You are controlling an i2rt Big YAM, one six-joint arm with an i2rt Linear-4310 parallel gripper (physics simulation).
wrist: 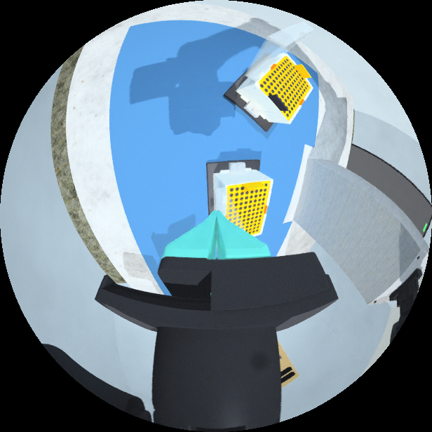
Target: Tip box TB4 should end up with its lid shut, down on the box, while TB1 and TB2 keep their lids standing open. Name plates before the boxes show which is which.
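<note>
My gripper (216,216) is shut, its teal fingertips together with nothing between them. In the view the tips overlap the lower left part of a white tip box (244,202) with a yellow perforated top, on a dark base; their height above it is hard to tell. A second white tip box (280,90) stands turned at an angle at the upper right, with a dark gap in its yellow rack. Its clear lid (290,41) stands open at its upper side. The nearer box's lid is hard to make out. No name plate is readable, so which box is which cannot be told. A third box does not show.
A blue mat (160,165) lies under the boxes, with the arm's shadow on it. A pale strip (298,187) stands right of the nearer box. Farther right are a grey metallic panel (360,225) and a dark unit (392,175). A cardboard-coloured piece (288,362) shows low down.
</note>
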